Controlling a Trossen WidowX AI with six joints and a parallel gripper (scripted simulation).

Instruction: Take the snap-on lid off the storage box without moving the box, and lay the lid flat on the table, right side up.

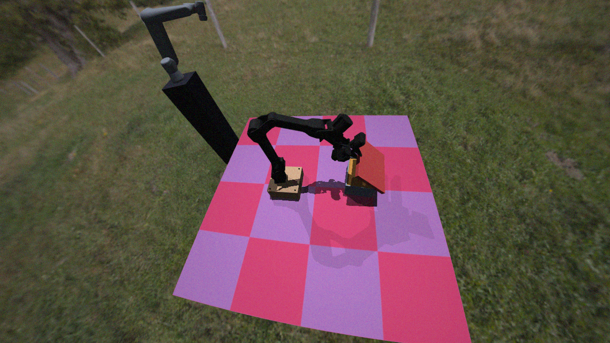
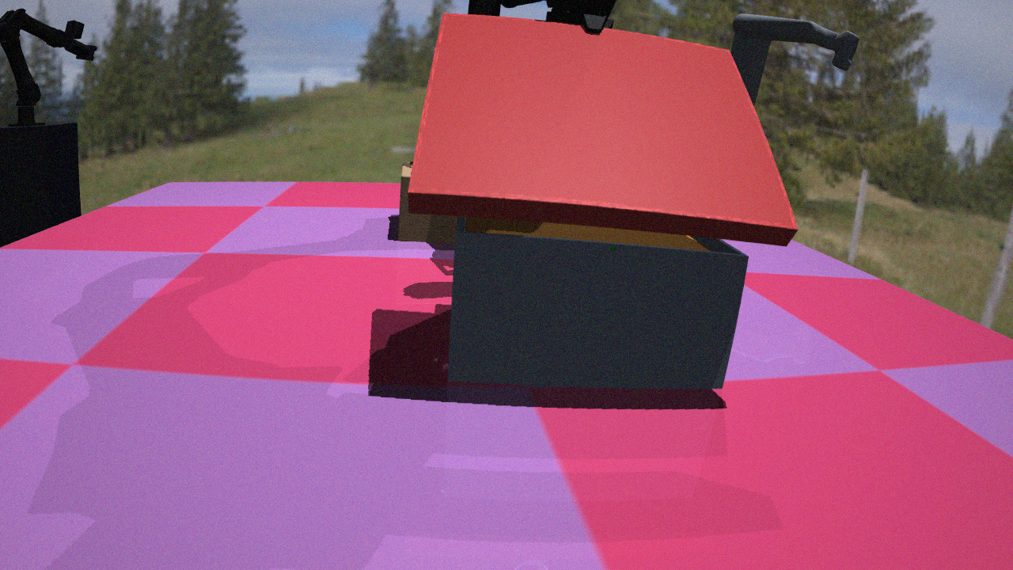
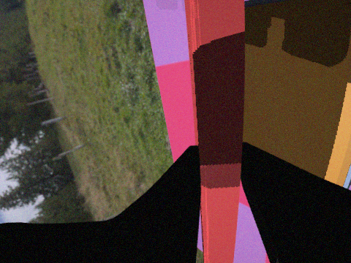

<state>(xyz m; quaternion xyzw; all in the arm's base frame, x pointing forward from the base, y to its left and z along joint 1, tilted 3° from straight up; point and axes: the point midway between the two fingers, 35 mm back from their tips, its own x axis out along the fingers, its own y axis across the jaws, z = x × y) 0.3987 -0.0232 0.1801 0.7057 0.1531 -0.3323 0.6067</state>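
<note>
My gripper tip is now 60 mm short of the orange-red lid, 50 mm above it and 20 mm to the left of it. The rest, counted from my gripper tip: grey-blue storage box (190 mm below, 30 mm ahead).
</note>
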